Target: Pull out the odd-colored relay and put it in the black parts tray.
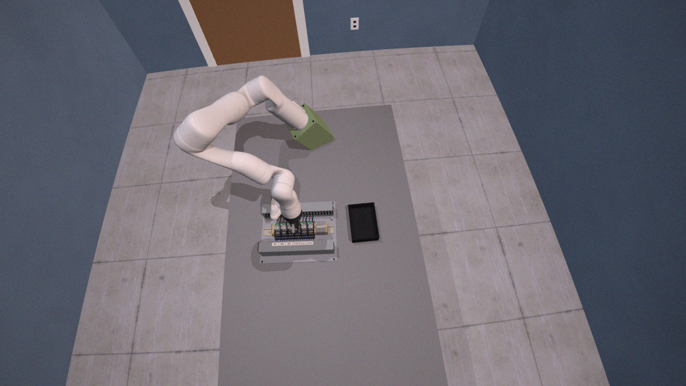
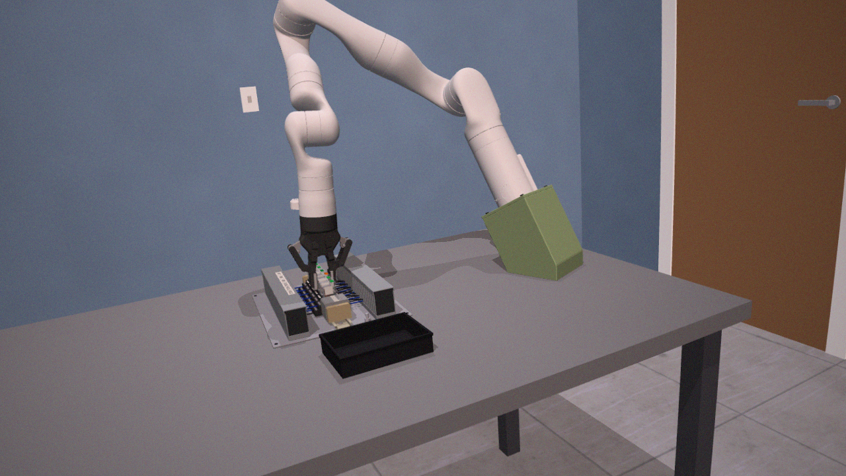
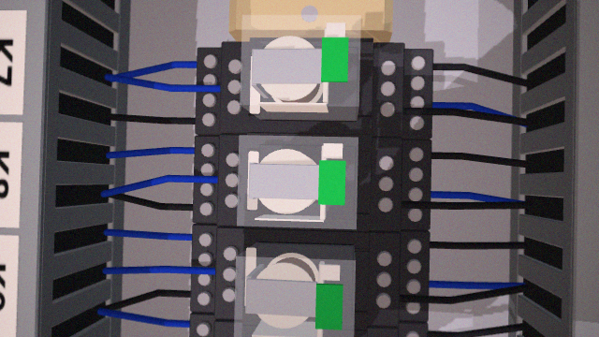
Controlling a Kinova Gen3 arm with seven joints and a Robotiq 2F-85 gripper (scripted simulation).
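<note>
Now: the relay 1 cm below my hand. From my hand the other things lie so: black parts tray (1 cm behind, 28 cm to the left, 4 cm below); then relay panel (2 cm below).
</note>
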